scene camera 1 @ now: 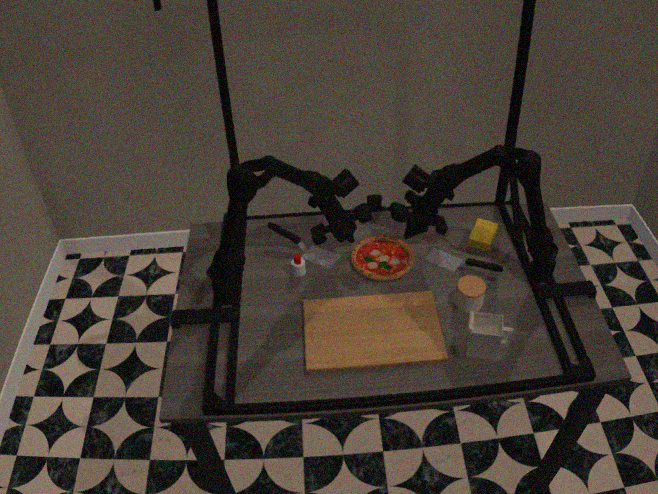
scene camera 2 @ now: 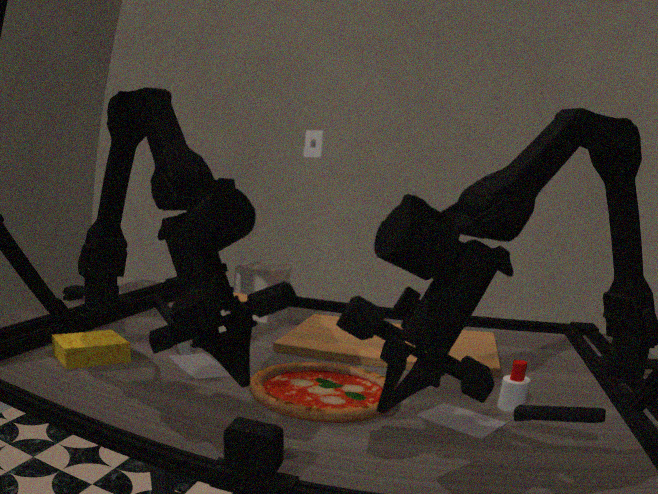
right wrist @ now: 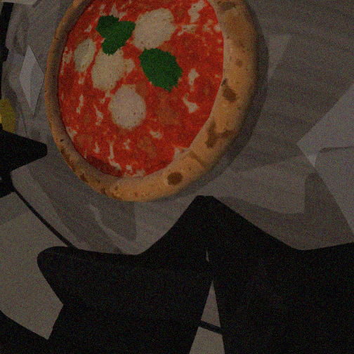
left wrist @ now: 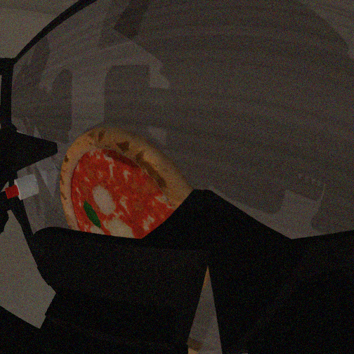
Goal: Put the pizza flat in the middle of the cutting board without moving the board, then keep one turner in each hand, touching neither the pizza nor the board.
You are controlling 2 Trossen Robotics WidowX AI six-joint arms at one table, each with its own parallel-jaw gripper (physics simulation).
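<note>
The pizza (scene camera 1: pixel 382 258) (scene camera 2: pixel 318 396) (left wrist: pixel 125 175) (right wrist: pixel 150 100) lies flat on the table, beside and apart from the cutting board (scene camera 1: pixel 372 332) (scene camera 2: pixel 313 337). One turner (scene camera 1: pixel 322 257) (scene camera 2: pixel 462 419) (right wrist: pixel 332 150) lies at the pizza's left in scene camera 1, black handle outward. The other turner (scene camera 1: pixel 483 264) (scene camera 2: pixel 199 364) lies at its right. My left gripper (scene camera 1: pixel 408 235) (scene camera 2: pixel 245 383) (left wrist: pixel 200 197) is shut and empty, at the pizza's edge in scene camera 2. My right gripper (scene camera 1: pixel 348 239) (scene camera 2: pixel 381 409) (right wrist: pixel 203 203) is shut and empty, by the opposite edge. Whether either touches the pizza is unclear.
A white bottle with a red cap (scene camera 1: pixel 298 266) (scene camera 2: pixel 513 392) (left wrist: pixel 27 186) stands near one turner. A yellow sponge (scene camera 1: pixel 483 233) (scene camera 2: pixel 91 348), a jar with a wooden lid (scene camera 1: pixel 471 287) and a clear container (scene camera 1: pixel 486 324) are at the right in scene camera 1. Black frame bars edge the table.
</note>
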